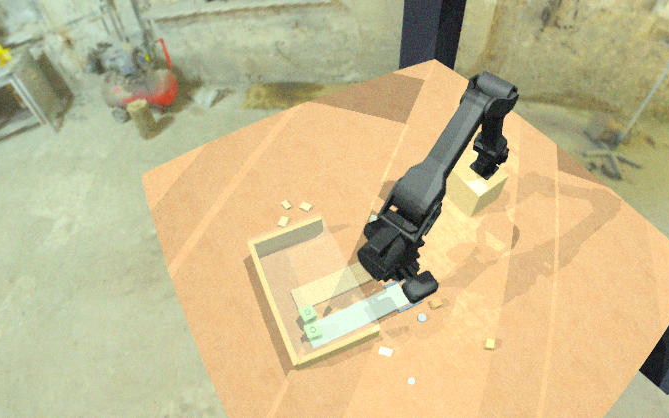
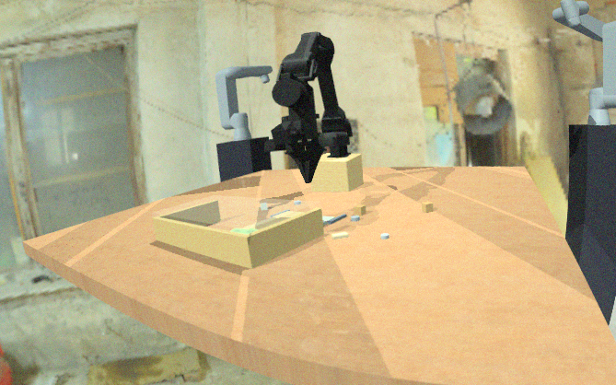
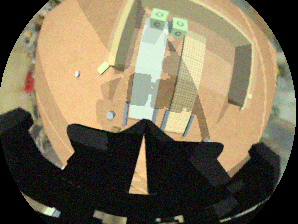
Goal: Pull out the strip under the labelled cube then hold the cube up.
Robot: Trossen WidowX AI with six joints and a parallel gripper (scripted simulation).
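My gripper tip is now 90 mm short of the strip, 10 mm to the left of it and 80 mm above it. The rest, counted from my gripper tip: white cube 120 mm behind, 180 mm to the right, 80 mm below.
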